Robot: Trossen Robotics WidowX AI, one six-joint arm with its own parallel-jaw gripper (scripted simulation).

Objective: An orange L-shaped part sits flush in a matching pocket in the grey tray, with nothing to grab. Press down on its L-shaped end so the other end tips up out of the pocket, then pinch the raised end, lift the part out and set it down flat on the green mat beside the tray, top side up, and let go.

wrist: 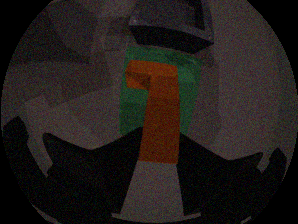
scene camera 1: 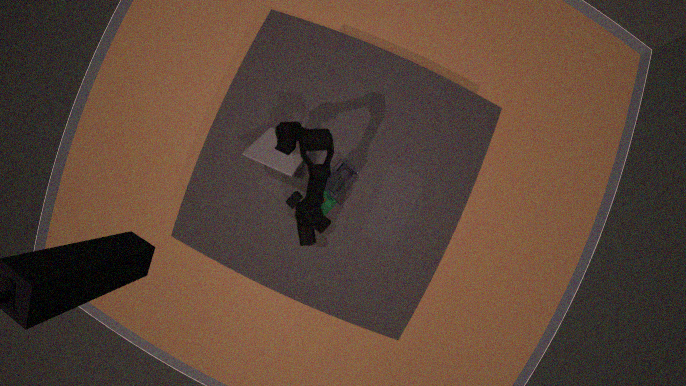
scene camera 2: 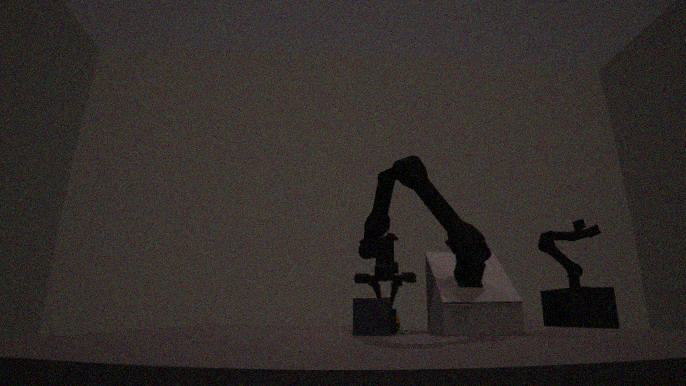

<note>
My gripper (scene camera 2: 385, 306) holds an orange L-shaped part (wrist: 159, 144). I also see a green mat (wrist: 131, 110).
My gripper also shows in the wrist view (wrist: 158, 134).
</note>
